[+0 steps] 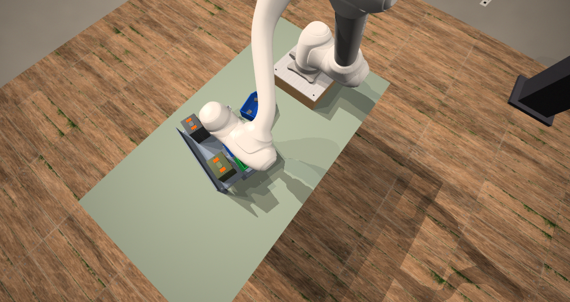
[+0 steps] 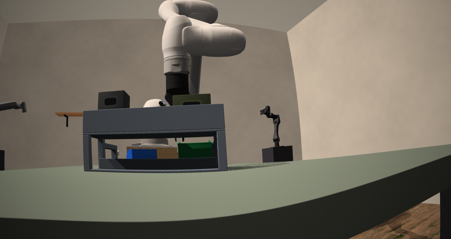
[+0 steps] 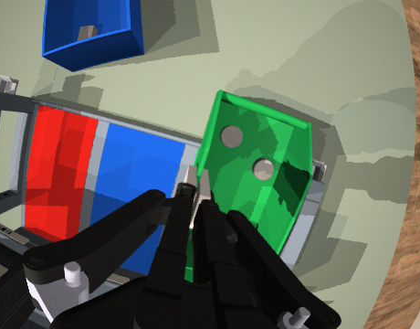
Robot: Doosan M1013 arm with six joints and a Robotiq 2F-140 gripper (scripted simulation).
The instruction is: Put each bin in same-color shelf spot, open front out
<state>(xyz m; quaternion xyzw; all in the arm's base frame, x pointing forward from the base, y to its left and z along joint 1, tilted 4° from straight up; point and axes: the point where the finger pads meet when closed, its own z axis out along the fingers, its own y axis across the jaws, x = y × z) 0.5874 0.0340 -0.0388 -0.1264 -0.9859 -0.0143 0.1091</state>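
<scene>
The green bin lies 5 cm to the left of my hand and 4 cm below it. Also, from my hand: black box 22 cm to the right, 10 cm ahead, 7 cm above; olive box 16 cm ahead, 6 cm above, 1 cm to the left; blue bin 22 cm behind, 13 cm to the right, 5 cm below.
</scene>
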